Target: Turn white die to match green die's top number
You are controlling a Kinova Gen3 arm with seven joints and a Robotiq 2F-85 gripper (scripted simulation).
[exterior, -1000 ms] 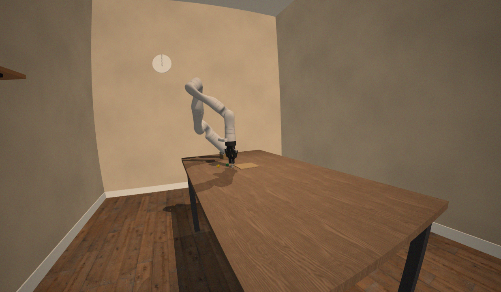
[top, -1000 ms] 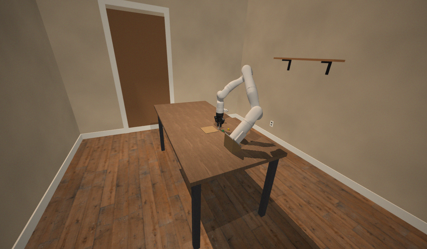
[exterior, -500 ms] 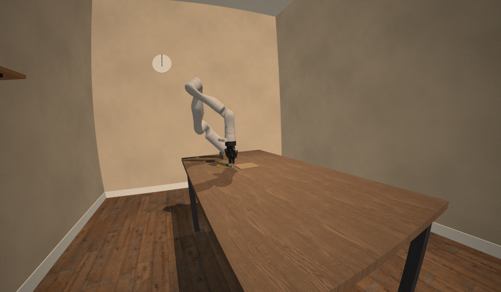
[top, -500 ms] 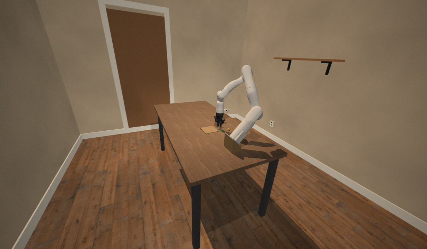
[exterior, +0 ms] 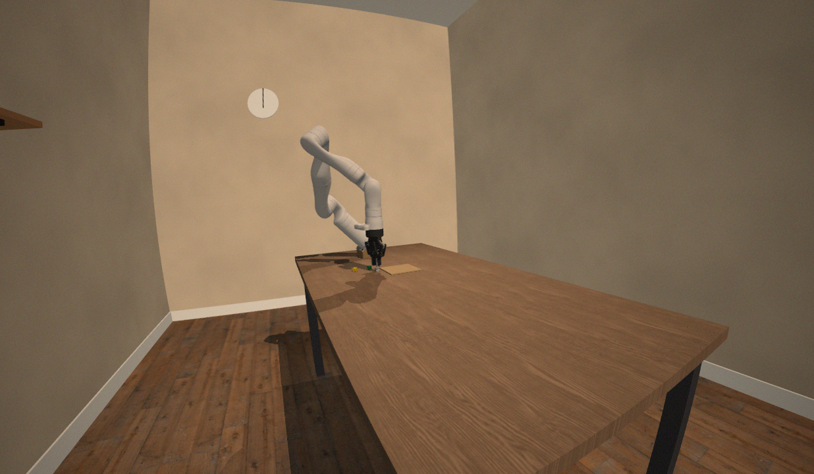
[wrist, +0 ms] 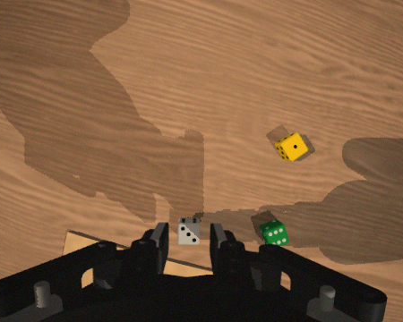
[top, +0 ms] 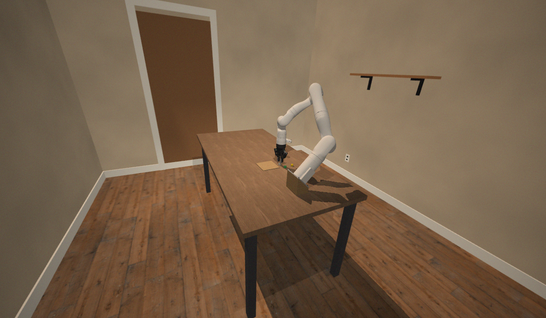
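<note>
Right now my hand is 40 mm above the white die. The rest, counted from my hand: green die: 60 mm behind, 40 mm below, 10 mm to the right; tan mat: 100 mm to the left, 40 mm below, 30 mm ahead; yellow die: 80 mm to the right, 60 mm behind, 40 mm below.
</note>
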